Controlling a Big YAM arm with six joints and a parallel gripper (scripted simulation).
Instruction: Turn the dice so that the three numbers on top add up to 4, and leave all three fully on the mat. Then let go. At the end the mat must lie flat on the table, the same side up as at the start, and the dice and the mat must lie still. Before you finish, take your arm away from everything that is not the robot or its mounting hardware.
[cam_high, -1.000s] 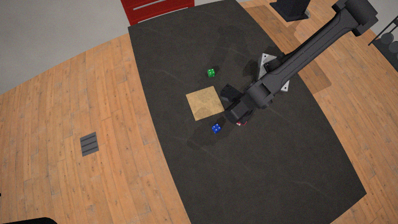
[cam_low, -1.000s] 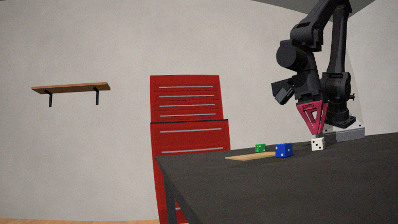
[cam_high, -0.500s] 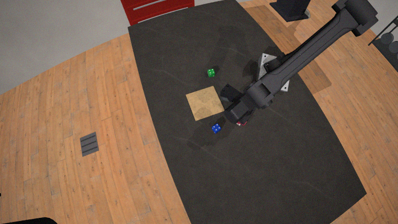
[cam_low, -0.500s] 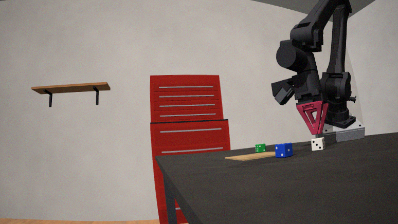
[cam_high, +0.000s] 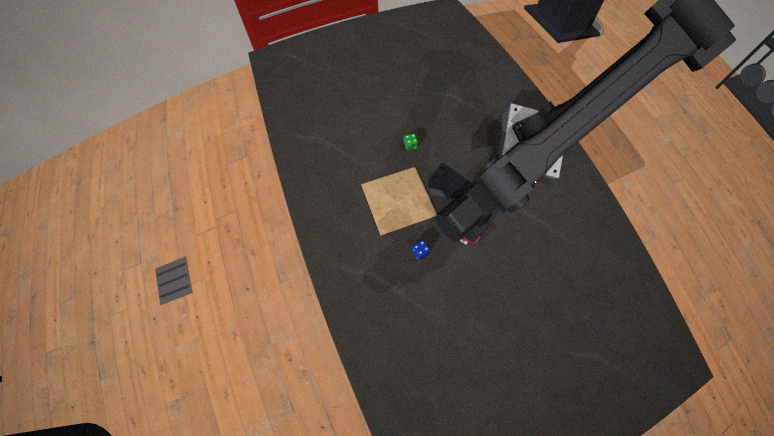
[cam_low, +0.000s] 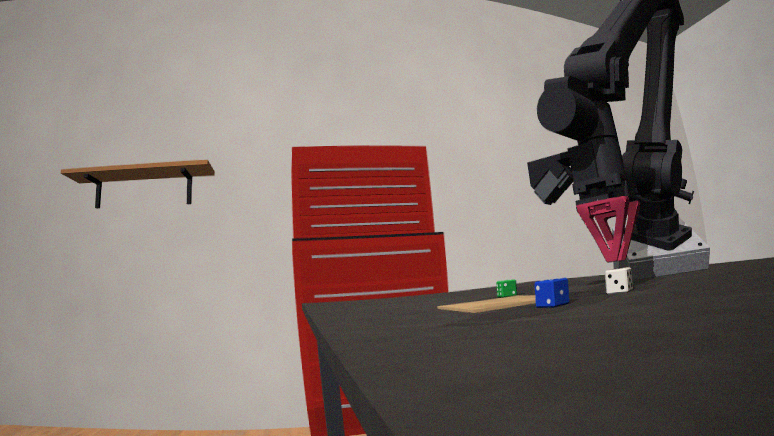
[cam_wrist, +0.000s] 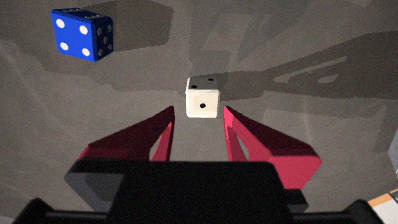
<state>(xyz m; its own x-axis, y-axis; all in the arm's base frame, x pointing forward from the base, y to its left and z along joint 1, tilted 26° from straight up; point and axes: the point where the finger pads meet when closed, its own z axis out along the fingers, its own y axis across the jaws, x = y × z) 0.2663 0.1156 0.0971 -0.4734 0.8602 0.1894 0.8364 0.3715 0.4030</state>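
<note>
My hand is 30 mm above the white die. From my hand the other things lie so: blue die (110 mm ahead, 10 mm to the right, 30 mm below); green die (20 mm ahead, 280 mm to the right, 30 mm below); tan mat (110 mm ahead, 140 mm to the right, 50 mm below).
</note>
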